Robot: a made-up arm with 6 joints.
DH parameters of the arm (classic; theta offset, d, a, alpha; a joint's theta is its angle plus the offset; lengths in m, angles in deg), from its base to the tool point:
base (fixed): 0 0.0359 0 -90
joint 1: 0 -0.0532 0.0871 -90
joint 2: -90 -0.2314 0.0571 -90
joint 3: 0 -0.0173 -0.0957 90
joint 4: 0 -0.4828 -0.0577 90
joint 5: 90 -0.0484 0.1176 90
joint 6: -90 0.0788 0.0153 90
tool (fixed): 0 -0.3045 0 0
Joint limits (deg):
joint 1: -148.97..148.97
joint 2: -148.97..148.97
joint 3: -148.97..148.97
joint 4: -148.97..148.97
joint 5: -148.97..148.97
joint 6: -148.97..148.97
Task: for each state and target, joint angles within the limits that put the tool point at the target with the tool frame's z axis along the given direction. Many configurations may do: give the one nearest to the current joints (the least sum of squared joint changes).
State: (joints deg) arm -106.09 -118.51 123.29 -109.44 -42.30 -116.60
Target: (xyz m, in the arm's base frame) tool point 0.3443 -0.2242 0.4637 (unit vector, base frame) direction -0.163 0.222 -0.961
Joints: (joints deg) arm -59.21 -88.77 137.30 -126.39 -46.23 -121.47
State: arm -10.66 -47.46 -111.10 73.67 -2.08 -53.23
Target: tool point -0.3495 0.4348 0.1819 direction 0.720 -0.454 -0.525
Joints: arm -25.76 -28.28 -139.89 97.15 8.97 -77.42
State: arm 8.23 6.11 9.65 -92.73 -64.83 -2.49
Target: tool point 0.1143 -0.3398 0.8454 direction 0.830 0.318 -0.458
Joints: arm 23.27 -8.85 22.70 -69.13 -99.80 27.50
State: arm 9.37 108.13 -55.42 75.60 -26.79 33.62
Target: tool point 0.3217 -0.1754 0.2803 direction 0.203 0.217 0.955
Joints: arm 19.86 107.51 -29.50 91.44 -11.40 40.37
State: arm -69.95 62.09 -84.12 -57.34 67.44 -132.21
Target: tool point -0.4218 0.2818 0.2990 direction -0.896 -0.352 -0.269
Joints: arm -106.18 28.64 -60.43 -45.19 103.37 -145.00
